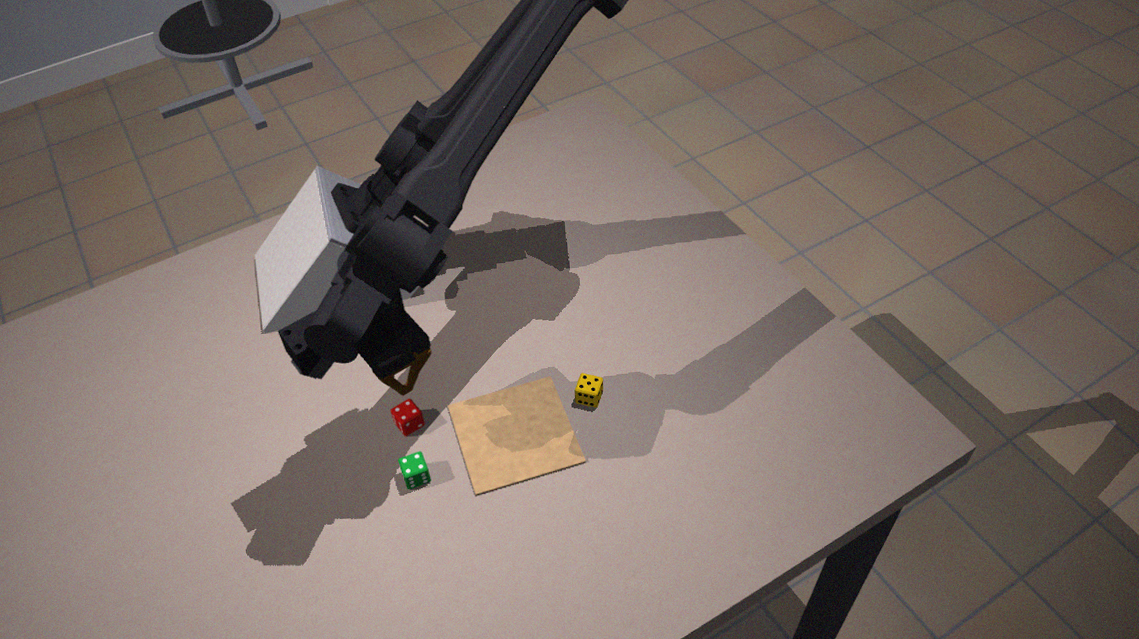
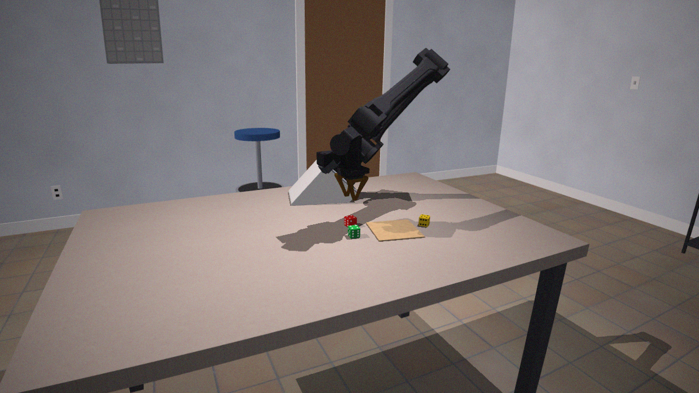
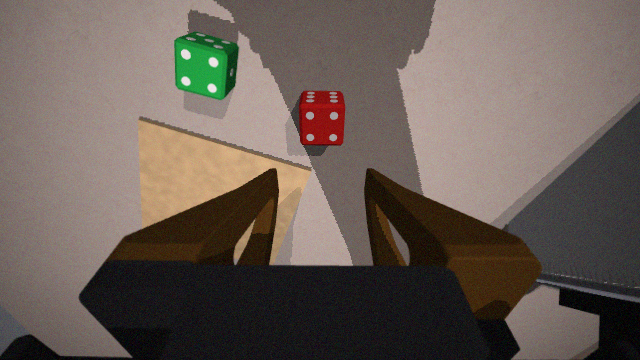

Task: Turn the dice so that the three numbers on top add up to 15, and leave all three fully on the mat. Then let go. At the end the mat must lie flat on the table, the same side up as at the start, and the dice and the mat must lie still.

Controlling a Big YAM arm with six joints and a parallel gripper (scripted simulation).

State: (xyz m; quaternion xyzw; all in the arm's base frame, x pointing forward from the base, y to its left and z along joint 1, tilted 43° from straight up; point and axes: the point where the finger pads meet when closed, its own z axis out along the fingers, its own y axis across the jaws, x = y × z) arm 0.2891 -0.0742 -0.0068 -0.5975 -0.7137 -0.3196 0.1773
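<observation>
The red die is 80 mm below my hand. Also, from my hand: yellow die 220 mm to the left, 80 mm below, 60 mm ahead; then tan mat 120 mm to the left, 100 mm below, 70 mm ahead; then green die 80 mm below, 80 mm ahead, 20 mm to the right.
</observation>
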